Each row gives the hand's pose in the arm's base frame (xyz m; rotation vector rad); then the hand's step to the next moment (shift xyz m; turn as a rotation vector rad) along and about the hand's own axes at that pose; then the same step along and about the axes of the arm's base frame.
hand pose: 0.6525 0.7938 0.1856 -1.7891 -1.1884 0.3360
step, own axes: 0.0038 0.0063 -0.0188 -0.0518 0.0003 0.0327
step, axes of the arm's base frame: 0.0177 -0.0077 0.0058 -0.0467 -0.0253 -0.0306
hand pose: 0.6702 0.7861 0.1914 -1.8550 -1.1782 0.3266
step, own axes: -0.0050 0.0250 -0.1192 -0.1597 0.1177 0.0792
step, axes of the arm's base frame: 0.0861 -0.0723 0.0472 -0.0611 -0.1077 -0.1741
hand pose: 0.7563 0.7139 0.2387 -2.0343 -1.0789 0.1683
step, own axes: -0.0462 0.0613 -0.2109 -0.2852 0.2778 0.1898
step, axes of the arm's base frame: 0.1056 -0.1786 0.0856 -0.0881 -0.1844 -0.3909
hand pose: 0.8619 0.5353 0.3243 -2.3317 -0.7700 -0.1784
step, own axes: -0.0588 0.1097 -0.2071 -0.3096 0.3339 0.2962
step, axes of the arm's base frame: 0.0302 -0.2261 0.0796 -0.0839 -0.1624 -0.5115
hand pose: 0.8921 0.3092 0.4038 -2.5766 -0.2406 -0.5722
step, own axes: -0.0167 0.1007 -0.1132 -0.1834 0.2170 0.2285
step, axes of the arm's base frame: -0.0279 -0.1444 0.0401 -0.0259 -0.0865 -0.3532
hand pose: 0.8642 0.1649 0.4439 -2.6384 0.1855 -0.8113
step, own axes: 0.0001 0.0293 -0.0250 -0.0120 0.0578 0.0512
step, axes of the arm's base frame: -0.0145 -0.0348 0.0078 0.0181 -0.0346 -0.0677
